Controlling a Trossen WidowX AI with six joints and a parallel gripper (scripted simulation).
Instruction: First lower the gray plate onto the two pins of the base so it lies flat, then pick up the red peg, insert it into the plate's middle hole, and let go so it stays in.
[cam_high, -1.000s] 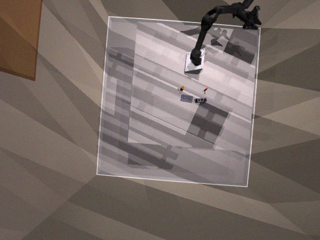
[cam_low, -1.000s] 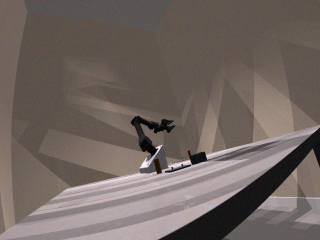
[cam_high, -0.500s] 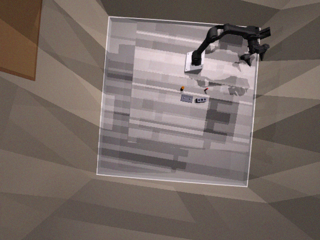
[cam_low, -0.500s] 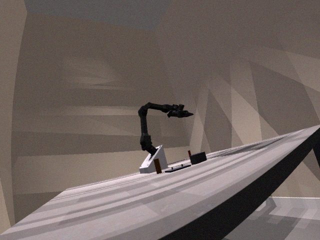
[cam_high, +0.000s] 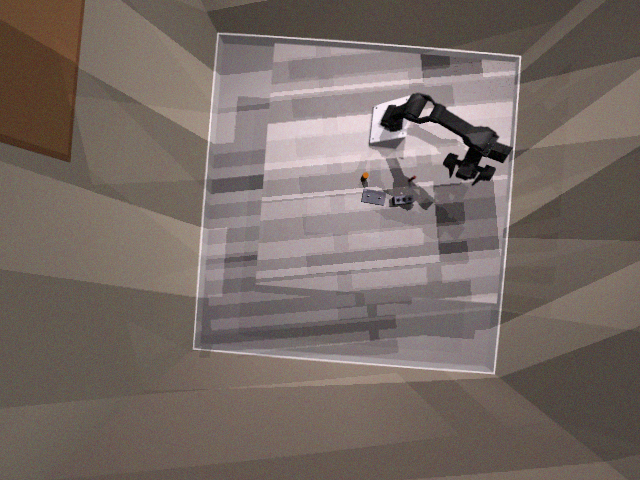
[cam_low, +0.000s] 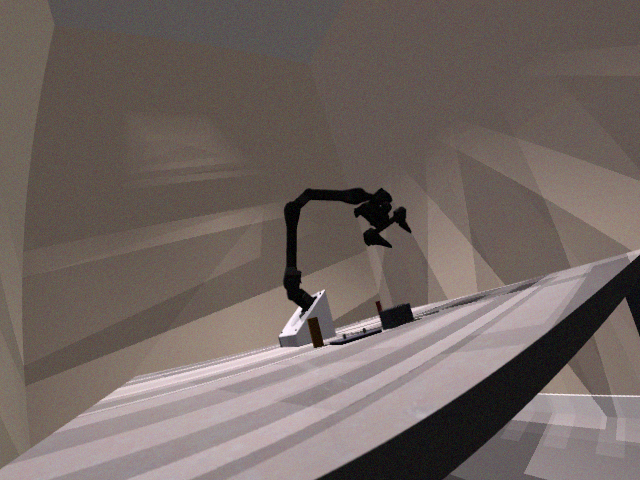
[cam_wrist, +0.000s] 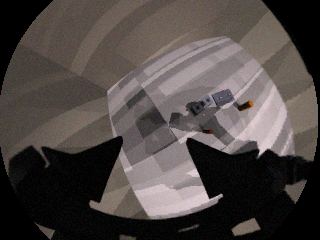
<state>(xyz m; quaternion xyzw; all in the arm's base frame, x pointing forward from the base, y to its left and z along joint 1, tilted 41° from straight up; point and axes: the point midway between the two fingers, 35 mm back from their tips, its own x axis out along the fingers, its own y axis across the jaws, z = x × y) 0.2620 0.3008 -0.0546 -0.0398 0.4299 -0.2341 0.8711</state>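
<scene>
Now: gripper tip 22 cm above the gray plate, 17 cm to the left of it and 6 cm short of it. From my gripper tip the other things lie so: base (32 cm to the right, 25 cm below, 6 cm ahead); then orange cylinder (38 cm to the right, 22 cm below, 3 cm behind); then red peg (22 cm below, 14 cm to the right, 5 cm behind).
</scene>
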